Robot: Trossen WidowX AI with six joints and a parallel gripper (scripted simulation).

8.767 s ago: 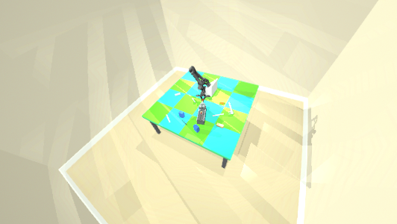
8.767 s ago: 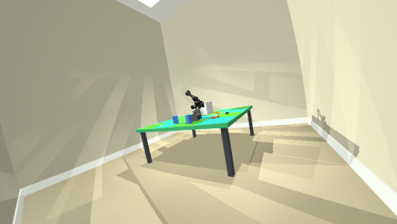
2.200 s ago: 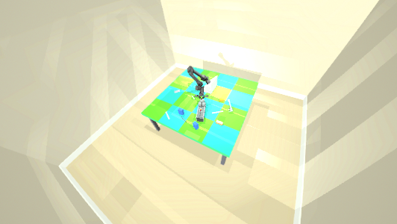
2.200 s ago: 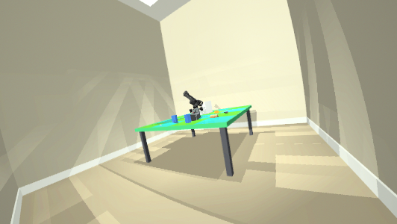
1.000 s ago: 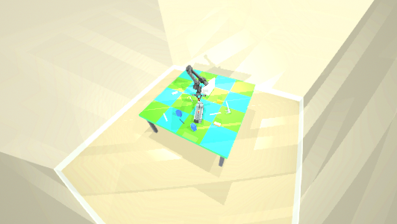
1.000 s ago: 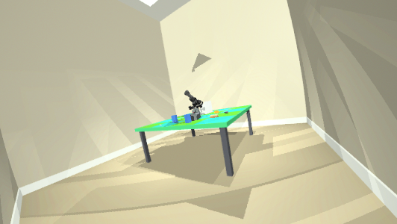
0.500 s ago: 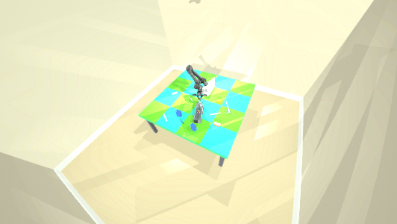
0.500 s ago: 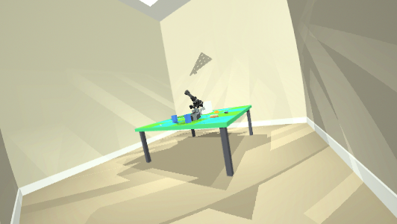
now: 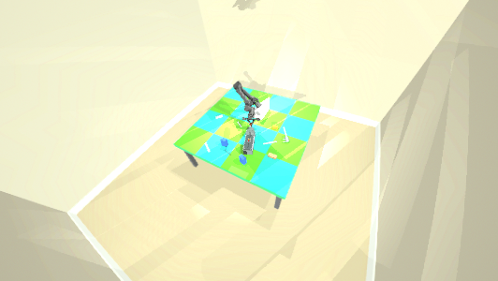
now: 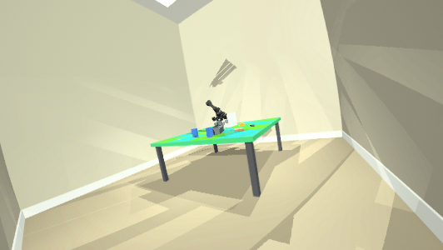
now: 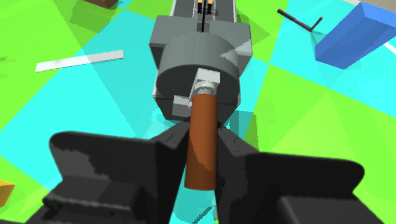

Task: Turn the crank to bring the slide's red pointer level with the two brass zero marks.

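The crank handle is 20 mm behind my gripper tip, 10 mm to the right of it and 30 mm above it. The rest, counted from my gripper tip: red pointer: 170 mm ahead, 70 mm to the left, 10 mm below; then orange piece: 170 mm behind, 210 mm to the left, 70 mm below; then black L-shaped key: 330 mm ahead, 100 mm to the right, 80 mm below.
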